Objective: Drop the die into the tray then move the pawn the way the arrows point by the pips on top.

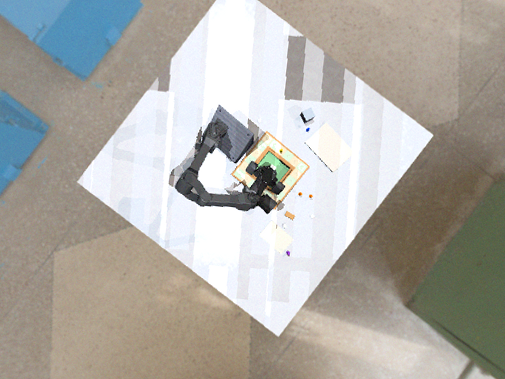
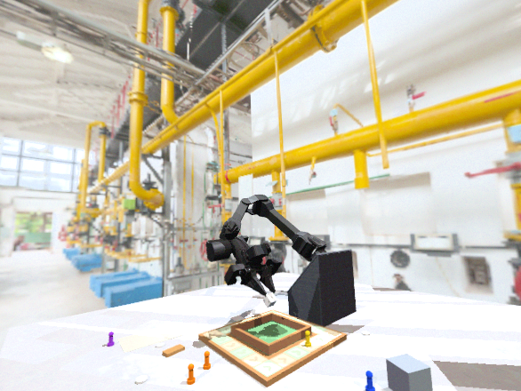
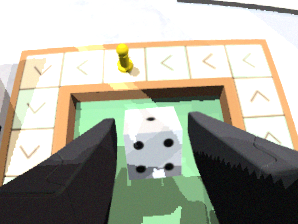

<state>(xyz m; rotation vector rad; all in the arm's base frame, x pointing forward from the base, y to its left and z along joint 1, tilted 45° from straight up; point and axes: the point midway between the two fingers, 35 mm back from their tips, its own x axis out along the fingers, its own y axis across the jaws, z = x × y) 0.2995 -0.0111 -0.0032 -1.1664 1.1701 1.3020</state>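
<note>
My gripper tip is now 40 mm above the white die. Also, from my gripper tip: yellow pawn 20 mm behind, 110 mm to the left, 90 mm below; grey cube 40 mm behind, 330 mm to the left, 90 mm below; blue pawn 10 mm ahead, 280 mm to the left, 100 mm below.
</note>
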